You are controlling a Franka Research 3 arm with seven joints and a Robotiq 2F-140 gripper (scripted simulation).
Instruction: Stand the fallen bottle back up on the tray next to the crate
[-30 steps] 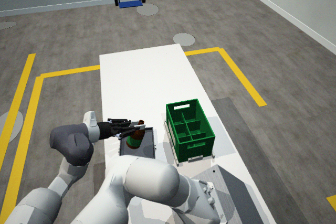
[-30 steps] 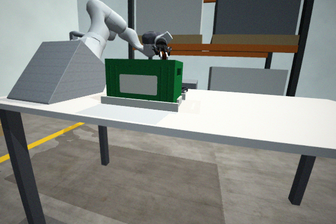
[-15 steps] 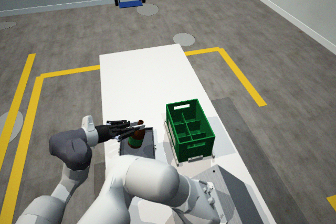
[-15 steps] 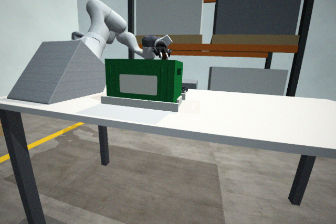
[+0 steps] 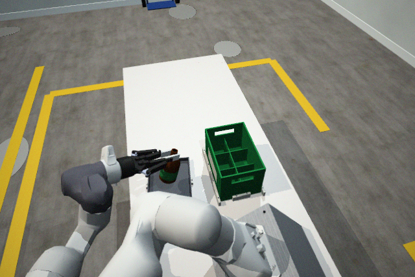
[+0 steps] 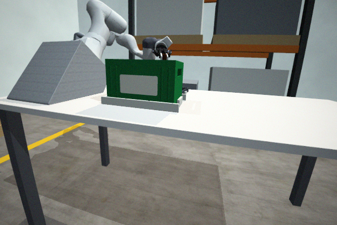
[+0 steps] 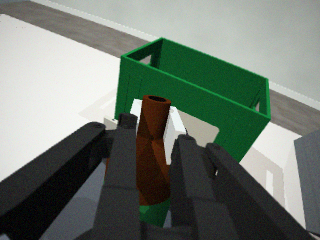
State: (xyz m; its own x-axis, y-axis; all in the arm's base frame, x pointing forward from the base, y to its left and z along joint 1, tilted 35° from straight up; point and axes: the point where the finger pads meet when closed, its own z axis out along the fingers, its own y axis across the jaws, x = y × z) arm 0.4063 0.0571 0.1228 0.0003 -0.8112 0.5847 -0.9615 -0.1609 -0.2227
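The brown bottle is 60 mm below my hand. From my hand the other things lie so: grey tray (10 mm ahead, 20 mm to the left, 200 mm below); green crate (30 mm behind, 270 mm to the right, 130 mm below).
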